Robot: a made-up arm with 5 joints. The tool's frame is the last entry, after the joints.
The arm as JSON. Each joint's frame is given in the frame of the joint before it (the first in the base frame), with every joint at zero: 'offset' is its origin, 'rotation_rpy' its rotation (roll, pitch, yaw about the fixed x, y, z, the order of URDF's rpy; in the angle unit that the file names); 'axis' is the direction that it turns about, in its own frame. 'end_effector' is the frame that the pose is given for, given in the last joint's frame.
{
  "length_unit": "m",
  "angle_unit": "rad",
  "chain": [
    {
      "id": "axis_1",
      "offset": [
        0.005,
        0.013,
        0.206
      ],
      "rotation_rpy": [
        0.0,
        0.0,
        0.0
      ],
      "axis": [
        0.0,
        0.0,
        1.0
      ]
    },
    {
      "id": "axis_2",
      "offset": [
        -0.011,
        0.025,
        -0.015
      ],
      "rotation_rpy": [
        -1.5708,
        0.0,
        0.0
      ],
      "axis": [
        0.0,
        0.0,
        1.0
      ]
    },
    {
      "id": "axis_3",
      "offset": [
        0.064,
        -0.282,
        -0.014
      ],
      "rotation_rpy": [
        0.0,
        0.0,
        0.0
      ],
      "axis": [
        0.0,
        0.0,
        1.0
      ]
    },
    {
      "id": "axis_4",
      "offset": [
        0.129,
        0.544,
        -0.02
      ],
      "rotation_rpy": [
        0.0,
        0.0,
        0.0
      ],
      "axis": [
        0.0,
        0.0,
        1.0
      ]
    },
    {
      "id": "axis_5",
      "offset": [
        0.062,
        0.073,
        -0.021
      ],
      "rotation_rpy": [
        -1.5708,
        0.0,
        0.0
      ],
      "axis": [
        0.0,
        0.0,
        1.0
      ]
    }
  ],
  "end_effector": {
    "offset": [
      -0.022,
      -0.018,
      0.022
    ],
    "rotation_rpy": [
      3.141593,
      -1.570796,
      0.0
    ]
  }
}
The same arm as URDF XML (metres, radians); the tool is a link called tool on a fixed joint. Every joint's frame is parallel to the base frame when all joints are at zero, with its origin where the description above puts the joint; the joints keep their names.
<robot name="arm">
<joint name="tool_fixed" type="fixed"><parent link="link5"/><child link="tool"/><origin xyz="-0.022 0.018 -0.022" rpy="0 1.5708 0"/></joint>
<joint name="axis_5" type="continuous"><parent link="link4"/><child link="link5"/><origin xyz="0.062 -0.021 -0.073"/><axis xyz="0 0 -1"/></joint>
<joint name="axis_4" type="continuous"><parent link="link3"/><child link="link4"/><origin xyz="0.129 -0.02 -0.544"/><axis xyz="0 1 0"/></joint>
<joint name="axis_3" type="continuous"><parent link="link2"/><child link="link3"/><origin xyz="0.064 -0.014 0.282"/><axis xyz="0 1 0"/></joint>
<joint name="axis_2" type="continuous"><parent link="link1"/><child link="link2"/><origin xyz="-0.011 0.025 -0.015"/><axis xyz="0 1 0"/></joint>
<joint name="axis_1" type="continuous"><parent link="base"/><child link="link1"/><origin xyz="0.005 0.013 0.206"/><axis xyz="0 0 1"/></joint>
<link name="base"/>
<link name="link1"/>
<link name="link2"/>
<link name="link3"/>
<link name="link4"/>
<link name="link5"/>
<link name="tool"/>
</robot>

